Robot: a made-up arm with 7 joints. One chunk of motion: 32 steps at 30 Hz.
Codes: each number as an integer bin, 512 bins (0 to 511) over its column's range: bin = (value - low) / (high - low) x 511, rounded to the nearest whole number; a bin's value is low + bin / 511 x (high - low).
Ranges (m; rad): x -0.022..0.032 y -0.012..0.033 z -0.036..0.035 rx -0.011..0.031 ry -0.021..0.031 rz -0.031..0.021
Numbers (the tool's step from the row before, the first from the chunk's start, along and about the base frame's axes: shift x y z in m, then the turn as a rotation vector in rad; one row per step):
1: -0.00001 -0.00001 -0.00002 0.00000 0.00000 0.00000
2: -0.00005 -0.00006 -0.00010 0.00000 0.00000 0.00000
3: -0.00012 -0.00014 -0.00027 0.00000 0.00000 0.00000
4: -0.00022 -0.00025 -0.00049 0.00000 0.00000 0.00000
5: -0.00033 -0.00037 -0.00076 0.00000 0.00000 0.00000
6: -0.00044 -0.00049 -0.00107 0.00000 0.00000 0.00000
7: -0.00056 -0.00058 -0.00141 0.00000 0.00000 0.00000
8: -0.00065 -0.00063 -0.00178 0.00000 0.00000 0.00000
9: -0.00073 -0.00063 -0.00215 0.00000 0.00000 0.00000
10: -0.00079 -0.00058 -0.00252 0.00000 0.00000 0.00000
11: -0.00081 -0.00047 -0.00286 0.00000 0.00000 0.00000
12: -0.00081 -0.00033 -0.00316 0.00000 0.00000 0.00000
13: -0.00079 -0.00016 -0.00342 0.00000 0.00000 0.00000
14: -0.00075 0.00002 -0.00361 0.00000 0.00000 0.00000
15: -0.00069 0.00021 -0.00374 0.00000 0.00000 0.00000
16: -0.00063 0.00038 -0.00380 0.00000 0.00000 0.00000
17: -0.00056 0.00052 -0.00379 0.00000 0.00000 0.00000
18: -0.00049 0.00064 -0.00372 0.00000 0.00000 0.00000
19: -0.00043 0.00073 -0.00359 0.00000 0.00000 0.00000
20: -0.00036 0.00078 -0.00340 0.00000 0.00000 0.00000
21: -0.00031 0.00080 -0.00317 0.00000 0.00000 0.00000
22: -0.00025 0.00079 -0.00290 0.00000 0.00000 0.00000
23: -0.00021 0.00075 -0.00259 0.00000 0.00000 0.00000
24: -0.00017 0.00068 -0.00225 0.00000 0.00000 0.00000
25: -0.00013 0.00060 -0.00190 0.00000 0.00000 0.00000
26: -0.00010 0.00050 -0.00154 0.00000 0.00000 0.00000
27: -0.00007 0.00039 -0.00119 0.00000 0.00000 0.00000
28: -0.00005 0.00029 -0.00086 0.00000 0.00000 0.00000
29: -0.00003 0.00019 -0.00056 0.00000 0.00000 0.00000
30: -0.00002 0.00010 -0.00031 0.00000 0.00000 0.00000
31: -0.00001 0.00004 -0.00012 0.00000 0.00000 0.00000
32: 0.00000 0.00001 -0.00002 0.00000 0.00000 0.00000
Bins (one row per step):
1: 208 136 259 134 206 305
2: 208 136 258 134 206 305
3: 207 135 257 134 206 305
4: 206 133 256 134 206 305
5: 205 132 254 134 206 305
6: 204 131 251 134 206 305
7: 203 130 249 134 206 305
8: 202 129 246 134 206 305
9: 201 129 244 134 206 305
10: 201 130 241 134 206 305
11: 201 131 239 134 206 305
12: 201 133 236 134 206 305
13: 201 134 234 134 206 305
14: 201 136 233 134 206 305
15: 202 139 232 134 206 305
16: 202 141 232 134 206 305
17: 203 142 232 134 206 305
18: 204 144 232 134 206 305
19: 204 145 233 134 206 305
20: 205 145 235 134 206 305
21: 205 145 236 134 206 305
22: 206 145 238 134 206 305
23: 206 145 240 134 206 305
24: 207 144 243 134 206 305
25: 207 143 245 134 206 305
26: 207 142 248 134 206 305
27: 208 141 251 134 206 305
28: 208 140 253 134 206 305
29: 208 138 255 134 206 305
30: 208 137 257 134 206 305
31: 208 137 258 134 206 305
32: 208 136 259 134 206 305

